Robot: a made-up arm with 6 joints. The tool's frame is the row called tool.
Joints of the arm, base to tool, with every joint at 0 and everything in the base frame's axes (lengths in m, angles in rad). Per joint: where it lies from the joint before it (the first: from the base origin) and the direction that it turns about. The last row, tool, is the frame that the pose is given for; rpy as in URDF.
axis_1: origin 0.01 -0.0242 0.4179 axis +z
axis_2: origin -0.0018 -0.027 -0.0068 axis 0 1 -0.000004
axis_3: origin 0.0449 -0.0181 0.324 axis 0 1 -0.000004
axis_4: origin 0.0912 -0.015 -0.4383 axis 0 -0.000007 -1
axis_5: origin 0.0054 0.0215 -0.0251 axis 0 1 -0.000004
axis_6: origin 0.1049 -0.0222 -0.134 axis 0 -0.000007 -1
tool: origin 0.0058 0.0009 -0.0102 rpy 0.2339 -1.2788 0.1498
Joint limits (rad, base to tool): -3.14..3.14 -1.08..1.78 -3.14..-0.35 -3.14..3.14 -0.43..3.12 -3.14..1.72
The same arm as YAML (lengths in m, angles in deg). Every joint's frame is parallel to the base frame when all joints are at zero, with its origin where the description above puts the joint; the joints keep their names.
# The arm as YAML. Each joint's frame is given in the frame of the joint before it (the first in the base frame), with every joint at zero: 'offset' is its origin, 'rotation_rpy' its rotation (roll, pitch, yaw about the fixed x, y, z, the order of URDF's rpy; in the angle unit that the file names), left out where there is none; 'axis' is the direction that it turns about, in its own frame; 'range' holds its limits. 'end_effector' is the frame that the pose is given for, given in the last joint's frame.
length_unit: m
angle_unit: deg
chain:
  - id: axis_1
    offset: [0.01, -0.0242, 0.4179]
    axis: "+z"
    range: [-179.91, 179.91]
  - id: axis_2
    offset: [-0.0018, -0.027, -0.0068]
    axis: "+y"
    range: [-61.88, 101.99]
  - id: axis_3
    offset: [0.0449, -0.0181, 0.324]
    axis: "+y"
    range: [-179.91, -20.05]
  - id: axis_4
    offset: [0.0912, -0.015, -0.4383]
    axis: "-z"
    range: [-179.91, 179.91]
  - id: axis_5
    offset: [0.0054, 0.0215, -0.0251]
    axis: "+y"
    range: [-24.64, 178.76]
  - id: axis_6
    offset: [0.1049, -0.0222, -0.134]
    axis: "-z"
    range: [-179.91, 98.55]
end_effector:
  offset: [0.0058, 0.0009, -0.0102]
  rotation_rpy: [13.4, -73.27, 8.58]

